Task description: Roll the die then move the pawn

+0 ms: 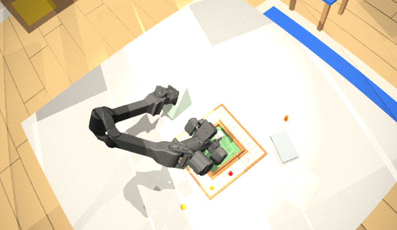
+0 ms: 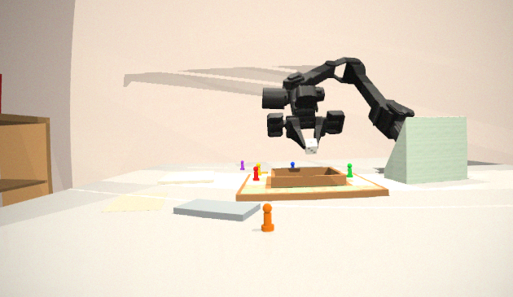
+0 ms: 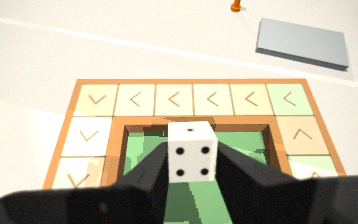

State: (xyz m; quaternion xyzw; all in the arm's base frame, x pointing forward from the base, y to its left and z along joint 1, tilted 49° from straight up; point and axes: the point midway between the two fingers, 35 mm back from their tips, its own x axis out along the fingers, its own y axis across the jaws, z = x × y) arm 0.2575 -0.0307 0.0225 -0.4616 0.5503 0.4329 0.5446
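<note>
The white die lies right at my gripper tip. Also, from my gripper tip: green-floored tray: 80 mm below, 30 mm to the right, 10 mm ahead; green pawn: 110 mm behind, 60 mm below, 30 mm to the right; red pawn: 120 mm ahead, 70 mm to the right, 60 mm below.
</note>
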